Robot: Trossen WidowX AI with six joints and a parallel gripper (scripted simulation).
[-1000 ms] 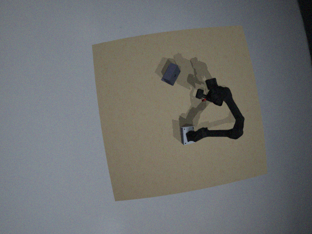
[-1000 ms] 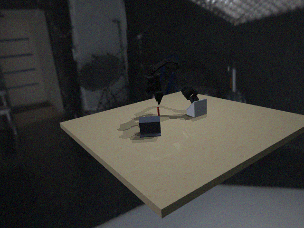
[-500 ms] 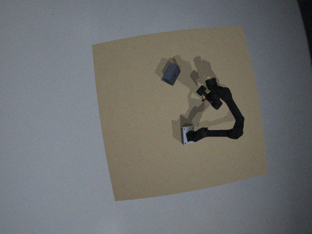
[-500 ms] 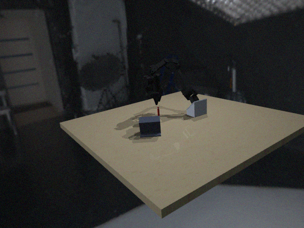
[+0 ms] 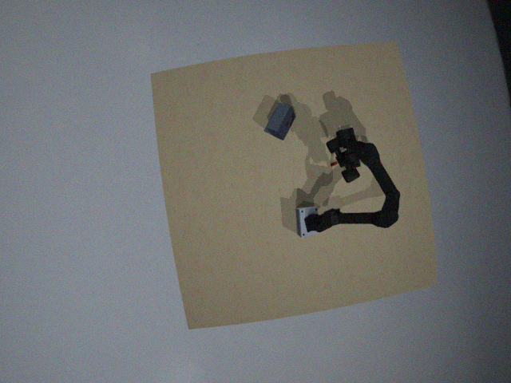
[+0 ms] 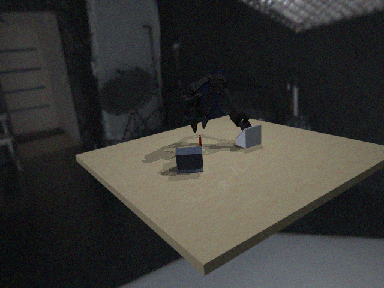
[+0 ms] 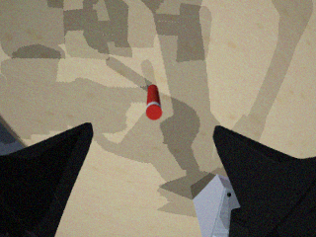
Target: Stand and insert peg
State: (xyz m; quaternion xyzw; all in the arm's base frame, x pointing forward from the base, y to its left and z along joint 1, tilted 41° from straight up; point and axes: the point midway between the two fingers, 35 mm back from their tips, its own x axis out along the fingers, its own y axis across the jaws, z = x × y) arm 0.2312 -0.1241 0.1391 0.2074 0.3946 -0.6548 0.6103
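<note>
Right now the red peg is 50 mm below my gripper tip. Round my gripper tip: sloped panel (250 mm ahead, 180 mm to the left, 60 mm below).
</note>
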